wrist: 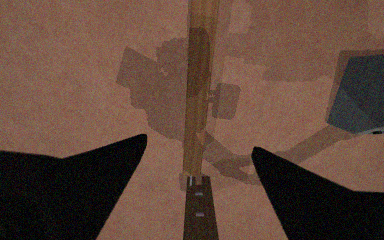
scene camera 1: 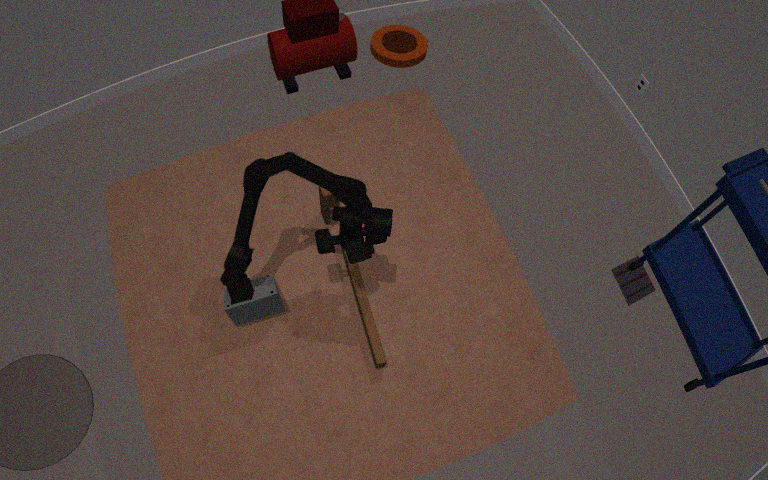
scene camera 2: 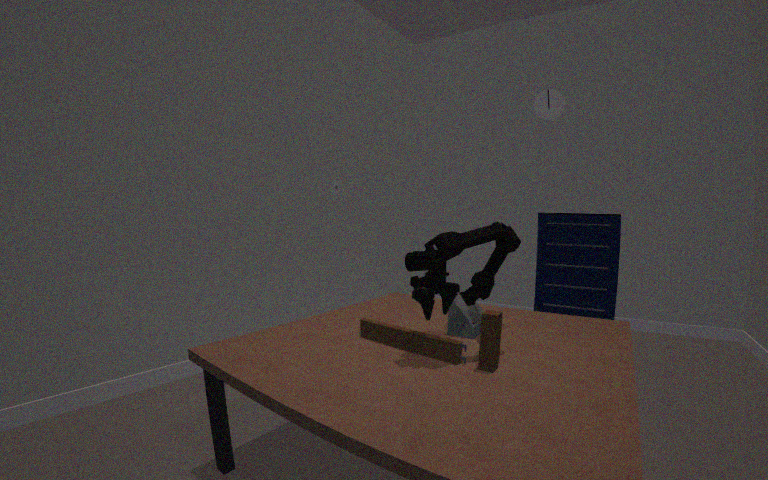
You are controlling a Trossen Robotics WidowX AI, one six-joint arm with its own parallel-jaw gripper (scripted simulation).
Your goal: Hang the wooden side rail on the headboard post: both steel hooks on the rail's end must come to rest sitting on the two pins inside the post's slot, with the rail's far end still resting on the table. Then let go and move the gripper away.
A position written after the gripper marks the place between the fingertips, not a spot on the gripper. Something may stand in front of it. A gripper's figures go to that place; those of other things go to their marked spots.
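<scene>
A wooden side rail (scene camera 2: 432, 346) stands 119 cm from the lens, while the gripper (scene camera 2: 436, 317) is 118 cm from the lens. A headboard post (scene camera 2: 491, 321) is 108 cm from the lens.
</scene>
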